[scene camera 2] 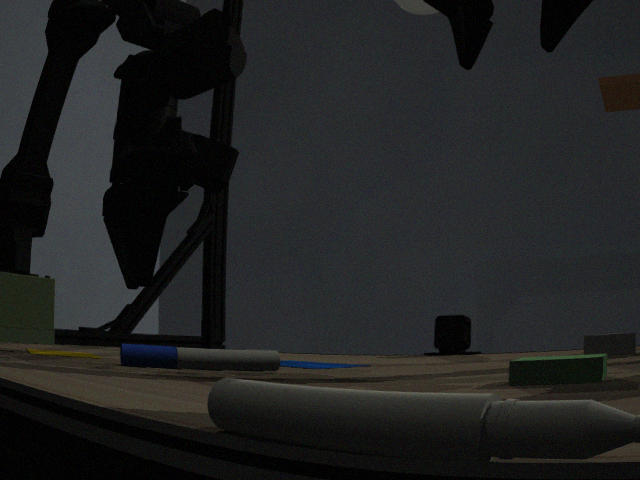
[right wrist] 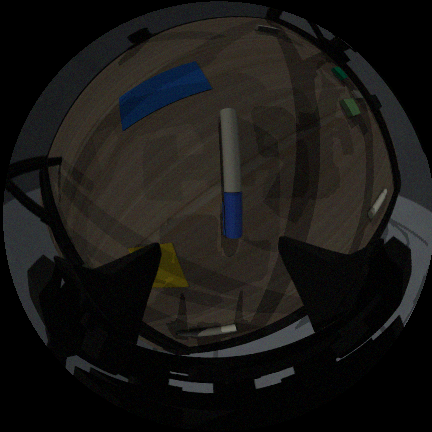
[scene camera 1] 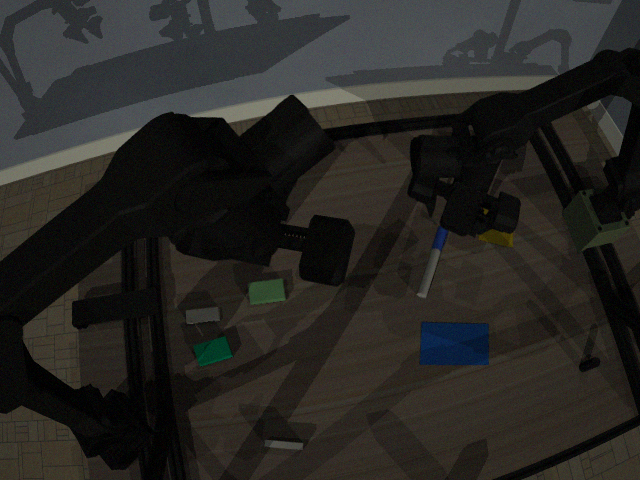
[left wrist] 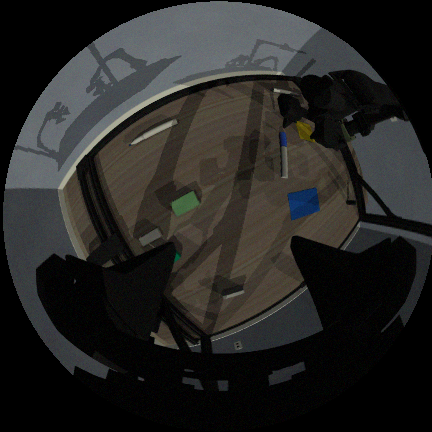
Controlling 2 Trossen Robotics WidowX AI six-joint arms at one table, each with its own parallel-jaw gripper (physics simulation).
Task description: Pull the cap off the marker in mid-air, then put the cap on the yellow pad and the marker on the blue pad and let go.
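The marker, with a whitish body and its blue cap on, lies on the table. The yellow pad is near the cap end, the blue pad beyond the body end. My right gripper is open and empty above the cap end; in scene camera 1 it partly hides the yellow pad. My left gripper is open and empty, high above the table.
A green block, a grey block and a teal block lie left of the marker. A whitish pen lies near the table edge; another pen lies past the yellow pad.
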